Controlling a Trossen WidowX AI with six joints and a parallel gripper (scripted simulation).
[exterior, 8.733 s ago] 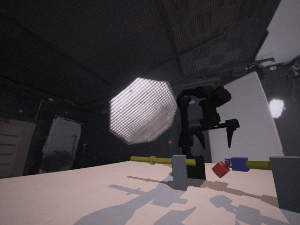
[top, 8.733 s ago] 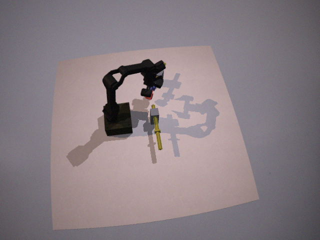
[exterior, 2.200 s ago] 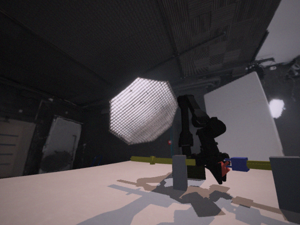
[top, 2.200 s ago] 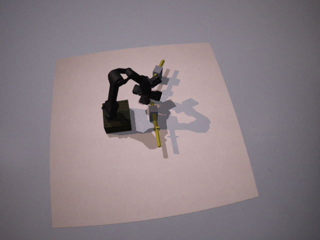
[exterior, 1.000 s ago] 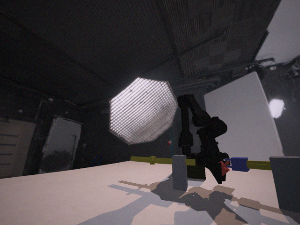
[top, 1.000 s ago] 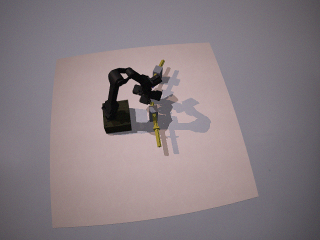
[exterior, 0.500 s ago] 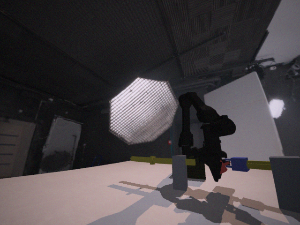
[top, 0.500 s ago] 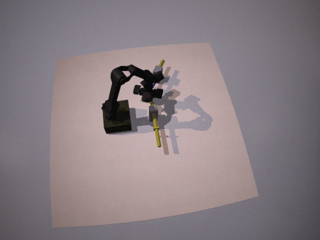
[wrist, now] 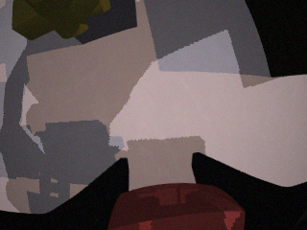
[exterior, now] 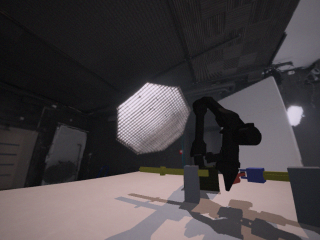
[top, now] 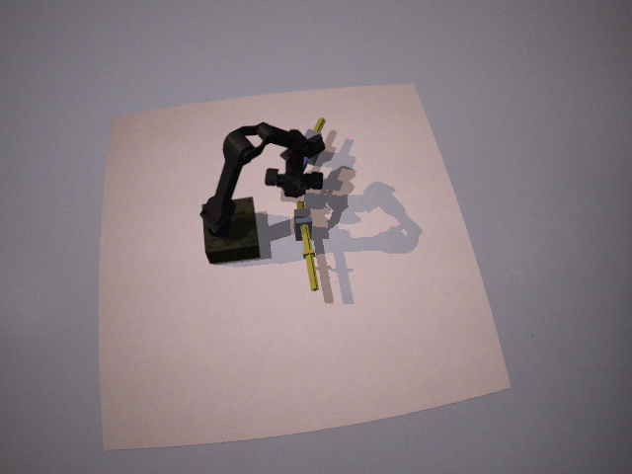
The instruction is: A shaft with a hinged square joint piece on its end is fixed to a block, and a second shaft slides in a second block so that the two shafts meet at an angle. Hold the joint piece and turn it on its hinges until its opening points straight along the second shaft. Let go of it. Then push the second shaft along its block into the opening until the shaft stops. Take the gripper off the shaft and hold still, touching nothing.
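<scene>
Right now my gripper tip is 4 cm below the red joint piece, 2 cm to the right of it and 1 cm short of it.
</scene>
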